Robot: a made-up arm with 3 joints. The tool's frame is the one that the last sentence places.
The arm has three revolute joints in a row. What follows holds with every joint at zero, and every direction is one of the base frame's. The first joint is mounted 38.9 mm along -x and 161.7 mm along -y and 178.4 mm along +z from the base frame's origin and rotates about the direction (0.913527, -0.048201, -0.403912). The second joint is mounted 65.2 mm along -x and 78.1 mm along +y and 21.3 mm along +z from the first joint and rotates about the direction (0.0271, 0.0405, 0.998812). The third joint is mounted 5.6 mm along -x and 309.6 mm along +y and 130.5 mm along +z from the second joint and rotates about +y. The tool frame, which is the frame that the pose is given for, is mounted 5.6 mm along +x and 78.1 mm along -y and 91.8 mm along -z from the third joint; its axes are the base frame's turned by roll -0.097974, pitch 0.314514 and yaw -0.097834 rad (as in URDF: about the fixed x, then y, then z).
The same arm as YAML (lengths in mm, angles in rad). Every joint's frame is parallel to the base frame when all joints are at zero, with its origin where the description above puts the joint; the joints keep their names.
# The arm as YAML. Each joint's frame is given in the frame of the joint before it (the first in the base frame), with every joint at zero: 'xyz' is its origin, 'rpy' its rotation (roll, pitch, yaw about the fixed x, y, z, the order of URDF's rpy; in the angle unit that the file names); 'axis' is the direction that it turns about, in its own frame. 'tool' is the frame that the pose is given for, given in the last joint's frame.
units:
  length: mm
  angle: rad
joints:
  - name: joint 1
    type: revolute
    origin:
      xyz: [-38.9, -161.7, 178.4]
      rpy: [0.0, 0.0, 0.0]
    axis: [0.913527, -0.048201, -0.403912]
  - name: joint 2
    type: revolute
    origin:
      xyz: [-65.2, 78.1, 21.3]
      rpy: [0.0, 0.0, 0.0]
    axis: [0.0271, 0.0405, 0.998812]
  - name: joint 3
    type: revolute
    origin:
      xyz: [-5.6, 309.6, 130.5]
      rpy: [0.0, 0.0, 0.0]
    axis: [0.0, 1.0, 0.0]
tool:
  origin:
    xyz: [5.6, -78.1, -91.8]
    rpy: [-0.098, 0.3145, -0.0978]

